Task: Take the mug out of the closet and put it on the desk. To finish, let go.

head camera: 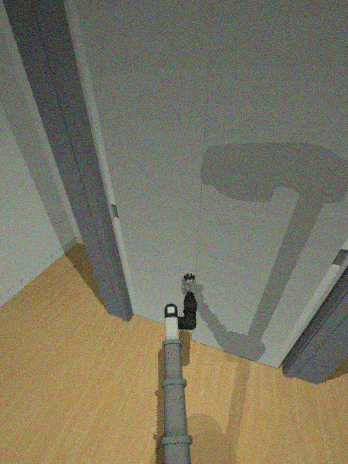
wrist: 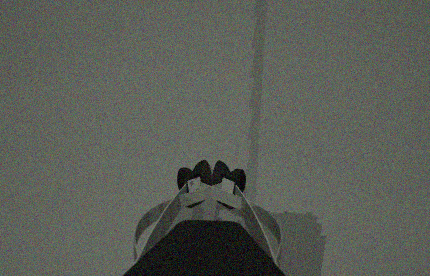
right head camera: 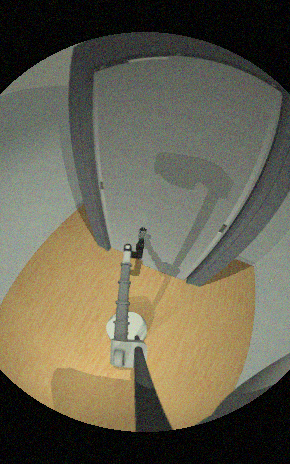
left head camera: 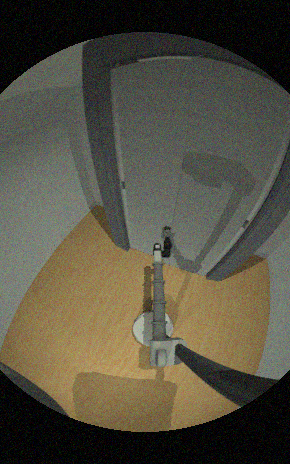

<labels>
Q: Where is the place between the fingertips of my gripper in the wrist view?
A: At 210,175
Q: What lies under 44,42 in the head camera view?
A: A closet shelf.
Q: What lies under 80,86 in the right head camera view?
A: A closet shelf.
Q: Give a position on a closet shelf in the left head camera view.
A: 96,68
</labels>
